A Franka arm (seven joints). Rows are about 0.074 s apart.
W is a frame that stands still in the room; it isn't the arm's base.
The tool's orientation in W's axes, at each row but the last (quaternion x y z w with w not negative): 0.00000 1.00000 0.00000 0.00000; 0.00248 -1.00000 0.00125 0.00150; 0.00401 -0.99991 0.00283 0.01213; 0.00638 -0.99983 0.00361 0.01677; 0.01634 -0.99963 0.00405 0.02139; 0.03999 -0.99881 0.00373 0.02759; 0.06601 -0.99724 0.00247 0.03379; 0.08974 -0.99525 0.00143 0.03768
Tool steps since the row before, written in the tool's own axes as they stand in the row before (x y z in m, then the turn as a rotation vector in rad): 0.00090 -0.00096 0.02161 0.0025 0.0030 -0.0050; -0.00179 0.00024 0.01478 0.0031 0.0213 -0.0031; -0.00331 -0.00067 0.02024 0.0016 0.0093 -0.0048; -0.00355 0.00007 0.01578 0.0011 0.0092 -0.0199; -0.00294 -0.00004 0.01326 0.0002 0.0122 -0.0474; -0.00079 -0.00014 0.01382 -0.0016 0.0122 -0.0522; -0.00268 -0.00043 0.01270 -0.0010 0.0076 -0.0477; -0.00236 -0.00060 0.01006 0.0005 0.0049 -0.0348
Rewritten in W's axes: -0.00090 -0.00096 -0.02161 -0.0025 0.0030 0.0050; 0.00174 0.00021 -0.01479 -0.0032 0.0213 0.0031; 0.00282 -0.00076 -0.02031 -0.0016 0.0093 0.0048; 0.00302 0.00000 -0.01589 -0.0006 0.0093 0.0199; 0.00237 -0.00006 -0.01337 0.0014 0.0126 0.0473; 0.00004 -0.00021 -0.01384 0.0035 0.0128 0.0520; 0.00186 -0.00019 -0.01285 0.0032 0.0081 0.0475; 0.00167 -0.00027 -0.01021 0.0012 0.0051 0.0348
